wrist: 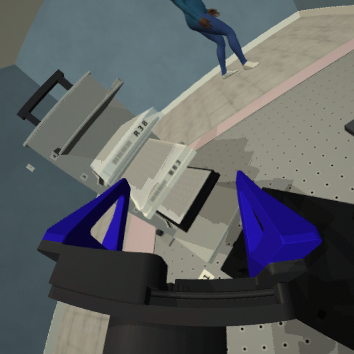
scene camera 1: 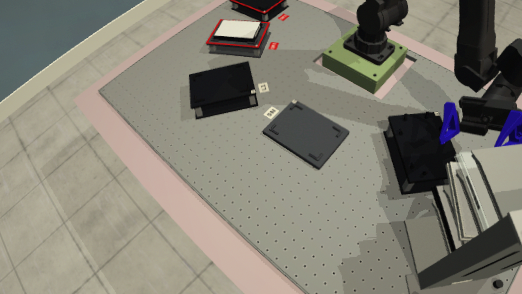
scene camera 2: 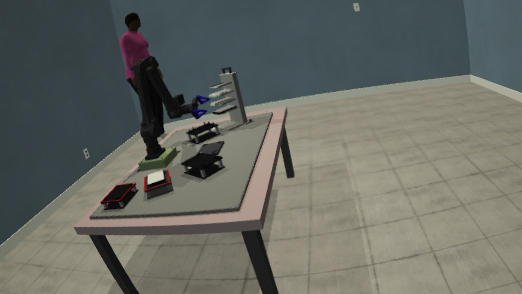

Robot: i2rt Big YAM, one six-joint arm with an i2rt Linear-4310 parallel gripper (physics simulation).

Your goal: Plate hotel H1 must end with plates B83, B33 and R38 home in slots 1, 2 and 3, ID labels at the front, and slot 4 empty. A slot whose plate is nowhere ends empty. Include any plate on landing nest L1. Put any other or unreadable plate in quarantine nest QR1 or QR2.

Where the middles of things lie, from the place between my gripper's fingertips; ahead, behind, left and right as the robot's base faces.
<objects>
Now: the dark flat nest N6 [scene camera 1: 312, 137] 320 mm to the right of my hand, 170 mm below it and 60 mm ahead of it.
</objects>
